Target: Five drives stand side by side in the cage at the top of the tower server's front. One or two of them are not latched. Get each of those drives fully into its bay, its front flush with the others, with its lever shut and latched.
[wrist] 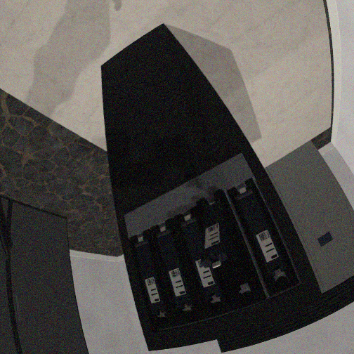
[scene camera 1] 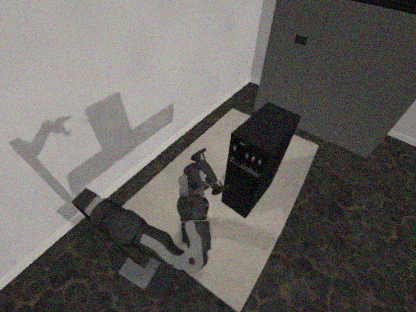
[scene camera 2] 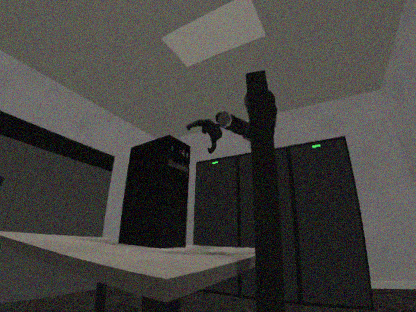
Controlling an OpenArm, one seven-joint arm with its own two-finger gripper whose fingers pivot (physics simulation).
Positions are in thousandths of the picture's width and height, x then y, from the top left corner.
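Note:
A black tower server (wrist: 468,352) is visible.

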